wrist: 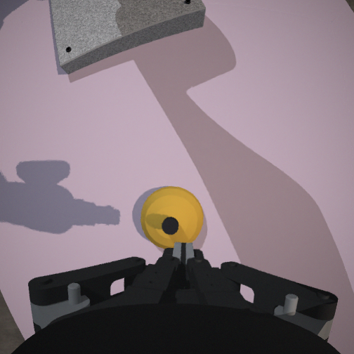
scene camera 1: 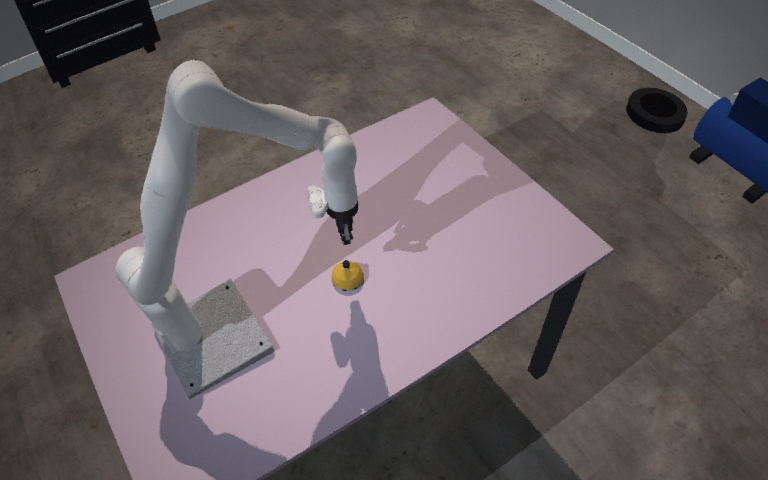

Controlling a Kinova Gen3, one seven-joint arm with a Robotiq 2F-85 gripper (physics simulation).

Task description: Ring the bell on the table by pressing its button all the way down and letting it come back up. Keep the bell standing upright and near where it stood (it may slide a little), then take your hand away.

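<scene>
A yellow dome-shaped bell stands upright on the pink table. Its black button sticks up from the top. My gripper is shut with its fingertips together and nothing between them. It points down and hangs above the bell, apart from it. In the wrist view the fingertips overlap the bell's lower edge, a little below and to the right of the button.
The grey base plate of the arm lies on the table's left part. Shadows of the arm fall across the table around the bell. A black cabinet, a tire and a blue machine stand on the floor beyond.
</scene>
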